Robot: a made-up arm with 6 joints. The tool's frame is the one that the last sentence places.
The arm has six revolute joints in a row. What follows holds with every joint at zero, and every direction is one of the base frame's. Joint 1 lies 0.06 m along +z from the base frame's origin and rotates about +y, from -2.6 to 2.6 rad. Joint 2 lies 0.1 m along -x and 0.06 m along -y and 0.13 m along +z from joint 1 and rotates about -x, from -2.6 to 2.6 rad. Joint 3 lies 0.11 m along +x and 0.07 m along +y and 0.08 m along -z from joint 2 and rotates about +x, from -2.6 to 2.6 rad. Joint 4 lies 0.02 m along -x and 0.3 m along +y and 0.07 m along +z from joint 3 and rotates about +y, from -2.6 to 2.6 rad. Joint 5 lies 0.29 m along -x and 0.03 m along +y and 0.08 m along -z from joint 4 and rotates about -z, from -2.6 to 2.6 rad. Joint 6 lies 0.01 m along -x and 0.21 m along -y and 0.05 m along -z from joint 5 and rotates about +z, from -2.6 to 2.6 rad. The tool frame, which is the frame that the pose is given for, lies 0.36 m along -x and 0.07 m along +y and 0.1 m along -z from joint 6; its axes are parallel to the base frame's.
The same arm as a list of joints. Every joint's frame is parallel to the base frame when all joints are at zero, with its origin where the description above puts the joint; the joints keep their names.
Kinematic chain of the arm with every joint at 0, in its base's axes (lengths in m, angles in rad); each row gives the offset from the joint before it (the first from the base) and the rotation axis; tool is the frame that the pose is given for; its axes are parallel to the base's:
joint 1: xyz 0 0 0.06 axis +y
joint 2: xyz -0.1 -0.06 0.13 axis -x
joint 3: xyz 0.11 0.07 -0.08 axis +x
joint 4: xyz -0.02 0.3 0.07 axis +y
joint 5: xyz -0.29 0.03 -0.08 axis -z
joint 6: xyz -0.01 -0.21 -0.05 axis +z
tool: xyz -0.36 0.07 -0.1
Joint limits (rad, base to tool): -2.6..2.6 -2.6..2.6 -2.6..2.6 -2.6..2.6 -2.6..2.6 -2.6..2.6

